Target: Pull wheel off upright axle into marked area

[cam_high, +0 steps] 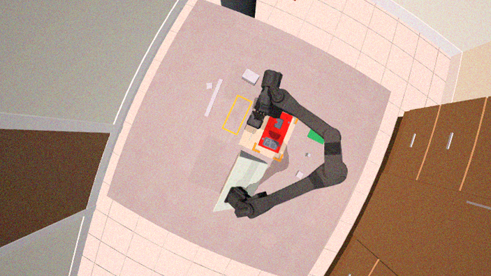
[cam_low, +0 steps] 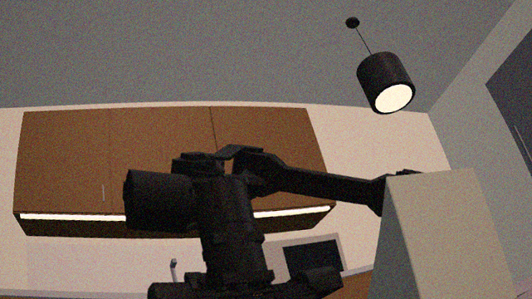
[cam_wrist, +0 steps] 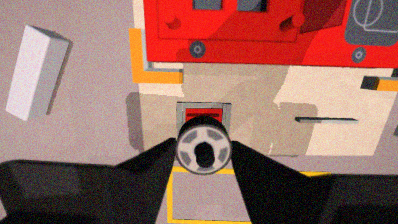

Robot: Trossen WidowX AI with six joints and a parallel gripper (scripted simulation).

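My gripper tip is right at the grey wheel. Also, from my gripper tip: green patch (33 cm to the right, 4 cm below, 3 cm ahead); grey box (15 cm ahead, 11 cm to the left, 3 cm below); thin bar (24 cm to the left, 4 cm below, 3 cm behind).
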